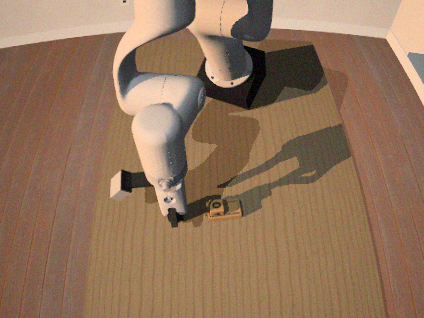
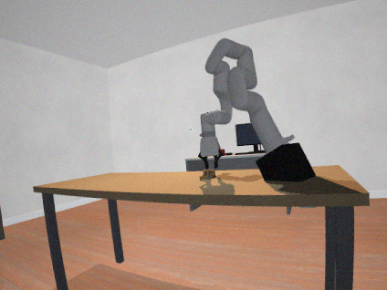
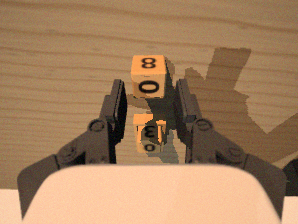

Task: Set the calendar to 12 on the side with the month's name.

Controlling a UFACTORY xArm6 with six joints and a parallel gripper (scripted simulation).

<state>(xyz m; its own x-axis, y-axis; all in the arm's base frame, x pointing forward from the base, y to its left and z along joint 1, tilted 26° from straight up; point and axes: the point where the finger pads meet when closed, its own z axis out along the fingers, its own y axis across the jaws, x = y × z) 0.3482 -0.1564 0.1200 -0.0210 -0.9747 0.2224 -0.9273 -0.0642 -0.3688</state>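
Right now my hand is 9 cm to the right of the number cube and 3 cm above it. Also, from my hand: tray 11 cm to the left, 5 cm below.
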